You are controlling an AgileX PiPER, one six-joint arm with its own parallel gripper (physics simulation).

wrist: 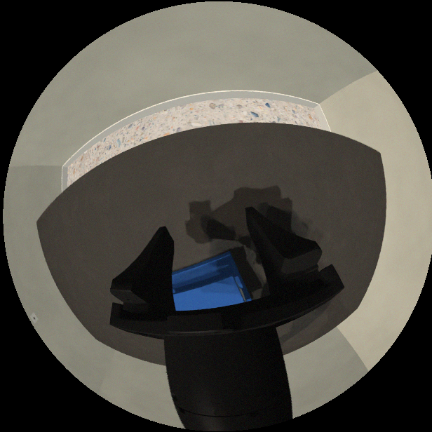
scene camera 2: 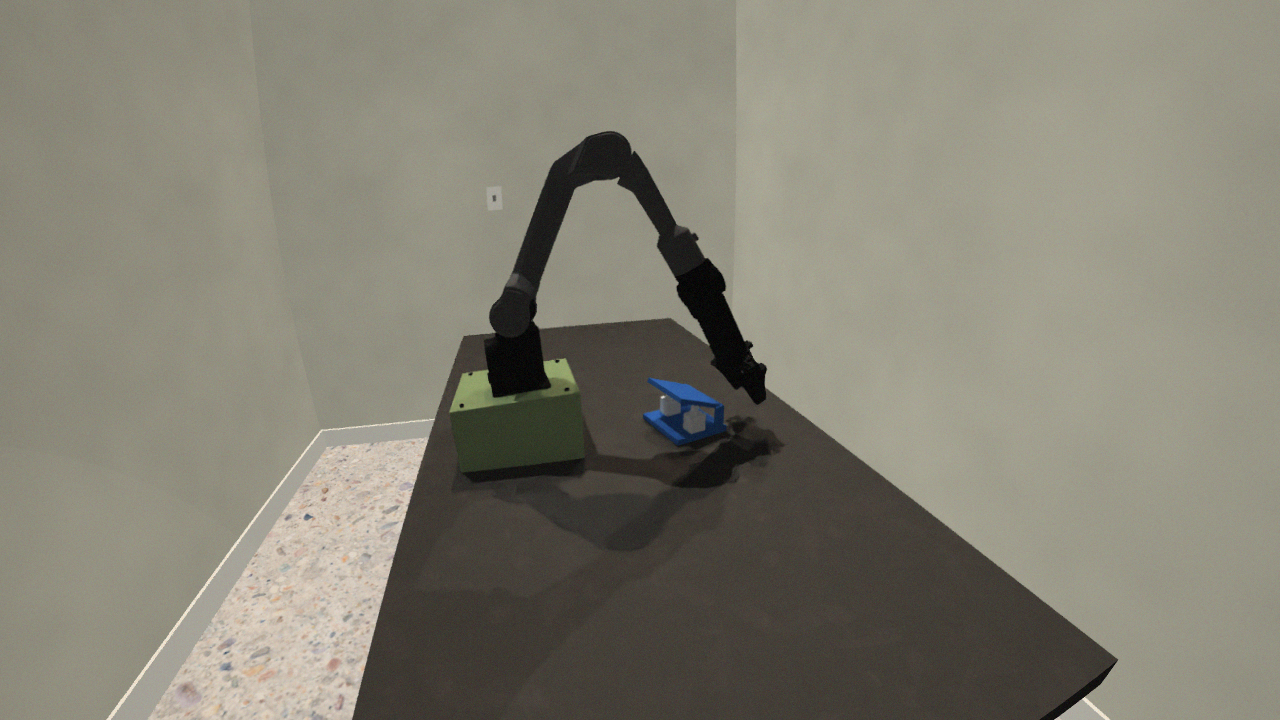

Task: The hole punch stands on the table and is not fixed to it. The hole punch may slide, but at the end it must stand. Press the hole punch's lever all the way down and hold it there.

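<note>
The blue hole punch [scene camera 2: 662, 426] [wrist: 200, 276] stands upright on the table [scene camera 2: 716, 573] [wrist: 125, 200]. Its blue lever [scene camera 2: 685, 392] [wrist: 210, 297] is raised, slanting up toward the green block's side, with a gap above the base where pale blocks show. My gripper [scene camera 2: 759, 399] [wrist: 206, 225] is open and empty. In the scene view it hangs tilted above the table, just beyond the hinge end of the hole punch, and does not appear to touch it. In the wrist view the hole punch shows between and below the two fingers, partly hidden by the gripper's body.
The arm's base stands on a green block [scene camera 2: 519, 434] near the table's left edge, beside the hole punch. The arm arches high over the table. The table's right edge runs behind the gripper. Walls stand around, and a speckled floor [scene camera 2: 295, 573] [wrist: 200, 115] lies beyond the table edge.
</note>
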